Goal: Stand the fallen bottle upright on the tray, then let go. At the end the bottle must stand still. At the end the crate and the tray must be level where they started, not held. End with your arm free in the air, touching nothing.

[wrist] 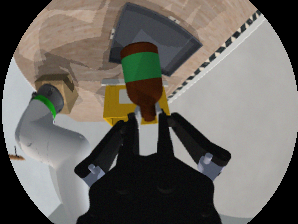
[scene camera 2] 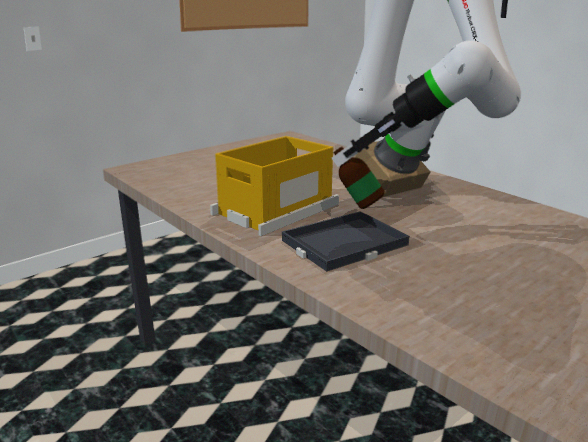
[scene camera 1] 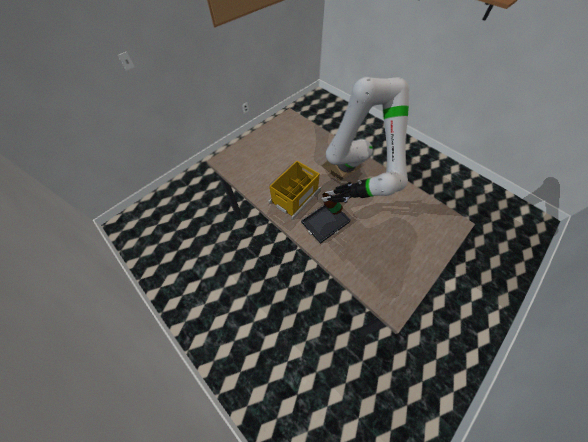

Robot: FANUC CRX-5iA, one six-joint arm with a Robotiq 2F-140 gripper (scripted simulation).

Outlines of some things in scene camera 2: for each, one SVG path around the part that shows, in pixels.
The gripper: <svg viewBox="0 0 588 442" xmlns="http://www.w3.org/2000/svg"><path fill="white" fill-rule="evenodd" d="M406 93L403 93L393 101L395 113L391 112L386 115L383 120L375 125L374 129L356 141L351 140L352 144L332 157L337 167L361 152L364 148L366 150L369 149L368 145L378 138L385 137L390 132L397 130L402 126L401 122L407 127L413 128L424 121L410 106Z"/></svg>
A bottle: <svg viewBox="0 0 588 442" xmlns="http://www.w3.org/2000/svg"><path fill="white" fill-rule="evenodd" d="M353 157L340 165L339 178L359 208L365 209L382 198L385 191L363 160Z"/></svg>
